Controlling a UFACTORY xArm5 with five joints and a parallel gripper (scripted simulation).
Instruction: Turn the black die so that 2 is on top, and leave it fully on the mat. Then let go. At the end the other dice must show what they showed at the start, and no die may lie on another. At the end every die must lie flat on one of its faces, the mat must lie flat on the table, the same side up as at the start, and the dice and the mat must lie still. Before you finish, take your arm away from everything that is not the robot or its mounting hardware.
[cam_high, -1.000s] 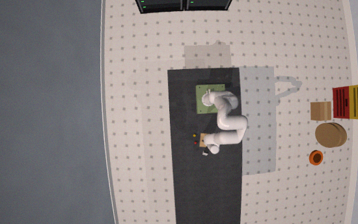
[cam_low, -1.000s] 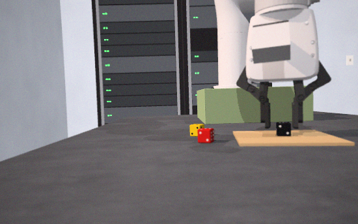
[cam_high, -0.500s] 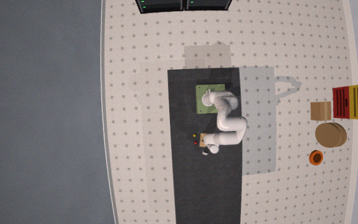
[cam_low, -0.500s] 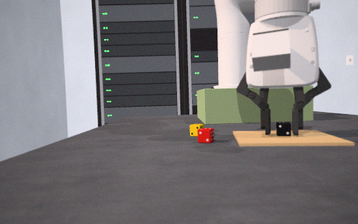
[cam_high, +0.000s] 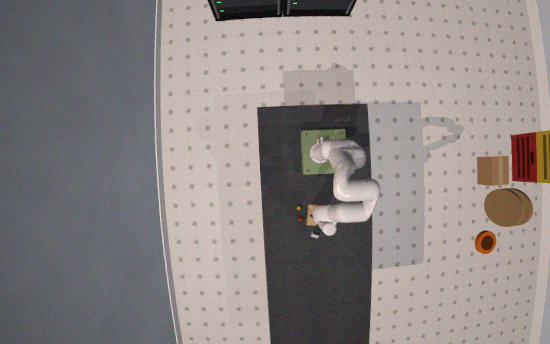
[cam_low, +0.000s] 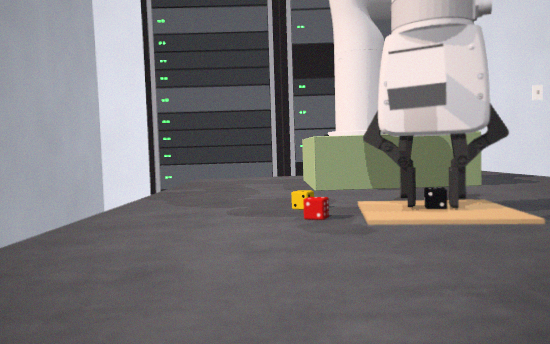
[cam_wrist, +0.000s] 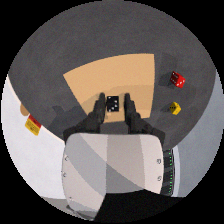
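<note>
The black die is 10 mm below my hand. From my hand the other things lie so: tan mat 20 mm below; red die 10 mm ahead, 120 mm to the right, 20 mm below; yellow die 60 mm behind, 130 mm to the right, 20 mm below.
</note>
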